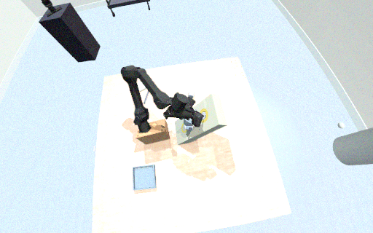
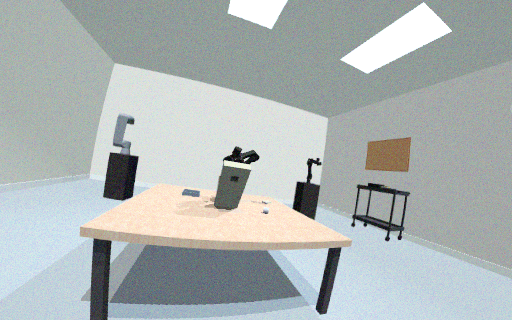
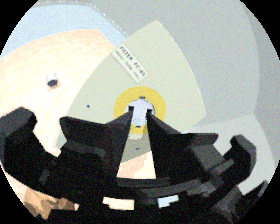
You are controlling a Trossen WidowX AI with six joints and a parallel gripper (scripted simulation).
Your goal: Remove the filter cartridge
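Now: the round filter cartridge 2 cm ahead of my gripper tip and 1 cm below it. From my gripper tip the other things lie so: service panel 3 cm behind, 9 cm below; then blue tray 40 cm behind, 33 cm to the right, 26 cm below.
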